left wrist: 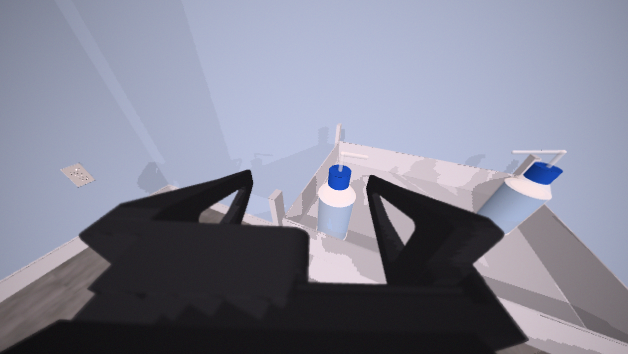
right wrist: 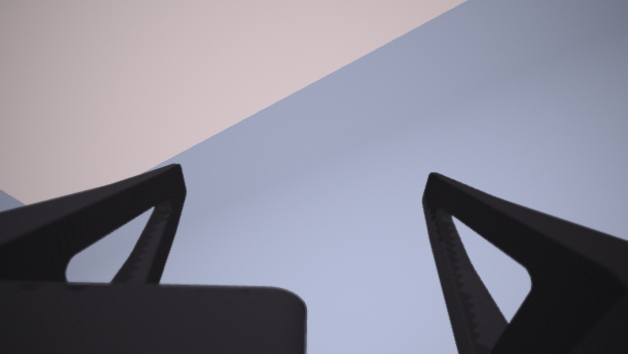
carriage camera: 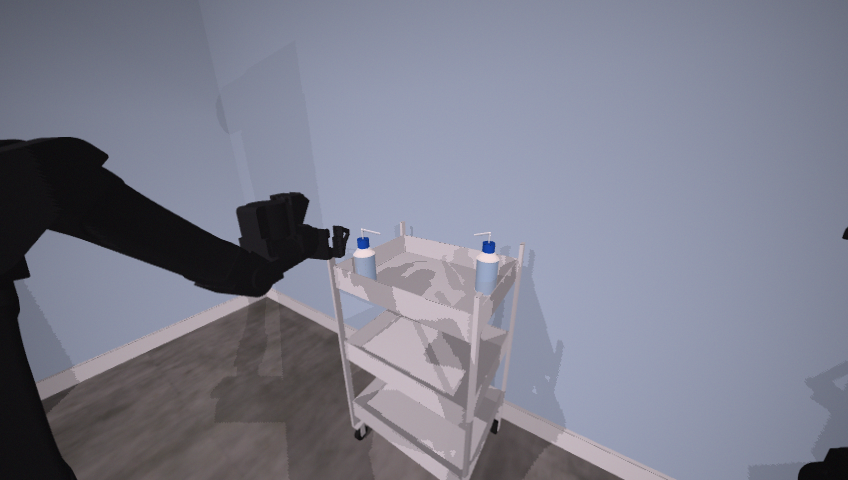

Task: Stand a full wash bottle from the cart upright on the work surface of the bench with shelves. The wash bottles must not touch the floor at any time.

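Places are measured from the left arm's base along level axes (x down, y left, z ahead), in millimetres.
Pixels of known places: left gripper, fingertip midpoint: (left wrist: 310, 178) (carriage camera: 330, 230); right gripper, fingertip midpoint: (right wrist: 305, 182).
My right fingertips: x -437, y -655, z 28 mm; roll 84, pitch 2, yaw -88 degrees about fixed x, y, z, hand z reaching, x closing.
Behind a point stands the place of what it marks.
Two wash bottles with light blue bodies, white shoulders and blue caps stand upright on the top tray of the white cart (carriage camera: 410, 304) @(x -73, y -299, z 432 mm). The left bottle (carriage camera: 364, 264) @(x -116, y -170, z 563 mm) (left wrist: 335, 215) @(x -118, y -156, z 564 mm) is by the tray's left end. The right bottle (carriage camera: 486, 271) @(x -111, y -495, z 519 mm) (left wrist: 517, 200) @(x -122, y -476, z 535 mm) is by its right end. My left gripper (carriage camera: 342, 240) @(x -230, y -107, z 515 mm) (left wrist: 310, 178) @(x -230, y -107, z 515 mm) is open and empty, just left of the left bottle in the carriage view. In the left wrist view that bottle shows beyond the fingers, nearer the right one. My right gripper (right wrist: 305, 182) @(x -437, y -655, z 28 mm) is open and empty, facing a wall. The bench does not show.
The cart has two lower trays and dark casters, and corner posts rise above its top tray. A blue wall (carriage camera: 684, 178) @(x -348, y -922, z 493 mm) is behind the cart, with another wall at the left. A wall socket (left wrist: 78, 174) @(x 221, y 1020, z 1351 mm) shows in the left wrist view.
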